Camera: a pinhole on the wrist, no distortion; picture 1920 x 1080 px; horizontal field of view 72.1 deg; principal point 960.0 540.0 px. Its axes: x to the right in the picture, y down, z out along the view. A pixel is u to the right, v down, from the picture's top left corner.
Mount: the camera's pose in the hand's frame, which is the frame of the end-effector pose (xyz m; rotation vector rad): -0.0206 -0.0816 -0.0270 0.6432 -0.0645 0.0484
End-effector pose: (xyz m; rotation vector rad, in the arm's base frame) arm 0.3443 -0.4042 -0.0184 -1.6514 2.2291 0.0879
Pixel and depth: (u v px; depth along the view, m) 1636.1 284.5 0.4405
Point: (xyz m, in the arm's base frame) 0.7521 -0.6298 -0.2839
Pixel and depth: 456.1 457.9 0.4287
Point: 0.8075 -0.2594 -0.1609
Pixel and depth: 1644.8 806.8 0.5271
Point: 0.6954 -0.5770 -0.4855
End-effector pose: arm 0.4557 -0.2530 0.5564 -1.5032 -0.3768 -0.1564
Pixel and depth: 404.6 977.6 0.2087
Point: 0.2655 -0.1073 0.6640
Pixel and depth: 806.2 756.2 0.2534
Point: 0.3003 -0.0799 0.7288
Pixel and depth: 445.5 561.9 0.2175
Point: 0.2575 -0.1421 0.7198
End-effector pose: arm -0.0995 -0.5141 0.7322 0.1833 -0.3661 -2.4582
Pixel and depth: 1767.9 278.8 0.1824
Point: -0.3148 -0.3791 0.7628
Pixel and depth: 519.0 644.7 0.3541
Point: -0.1928 -0.1527 0.9057
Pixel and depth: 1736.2 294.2 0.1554
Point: -0.2830 -0.3874 0.7522
